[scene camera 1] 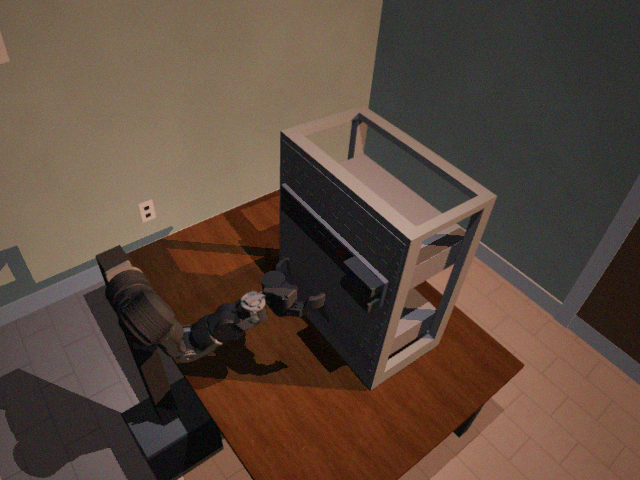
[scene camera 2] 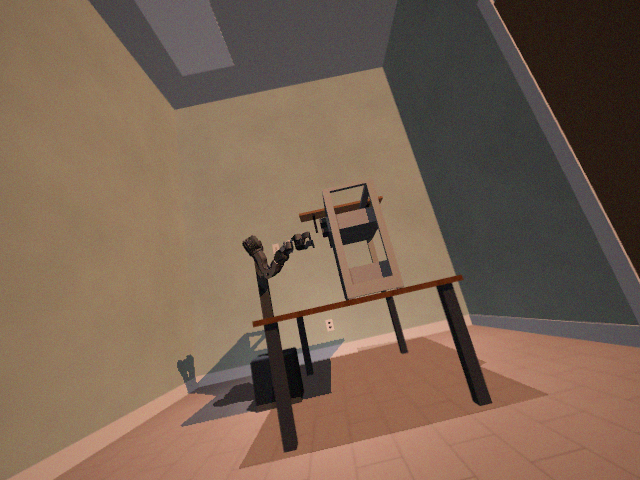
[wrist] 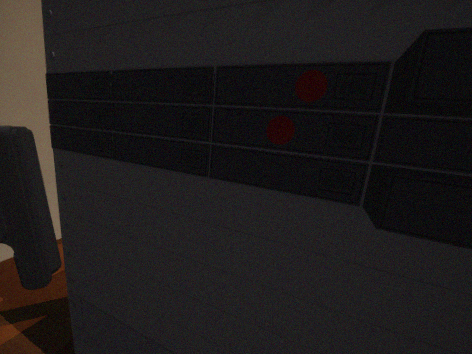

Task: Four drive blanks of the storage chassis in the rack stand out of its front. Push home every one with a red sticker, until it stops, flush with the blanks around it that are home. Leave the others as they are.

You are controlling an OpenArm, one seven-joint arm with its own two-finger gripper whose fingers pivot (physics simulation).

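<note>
In the wrist view, an upper red-stickered blank [wrist: 265,89] and a lower red-stickered blank [wrist: 245,125] sit one above the other in the middle column. Both look flush with the blanks around them. At the right, a top blank [wrist: 445,70] [scene camera 1: 368,271] and a bottom blank [wrist: 430,207] stand out; no sticker shows on their visible parts. The blank between them [wrist: 425,142] looks home. My gripper [scene camera 1: 303,281] [scene camera 2: 311,240] is open and empty, apart from the chassis front, left of the standing-out blanks. One finger shows at the wrist view's left edge.
The rack [scene camera 1: 354,183] [scene camera 2: 337,237] stands on the wooden table [scene camera 1: 330,428] [scene camera 2: 320,306]. Dark panels cover its front above and below the chassis. The arm [scene camera 1: 139,304] reaches in from the table's left side. A wall lies behind the rack.
</note>
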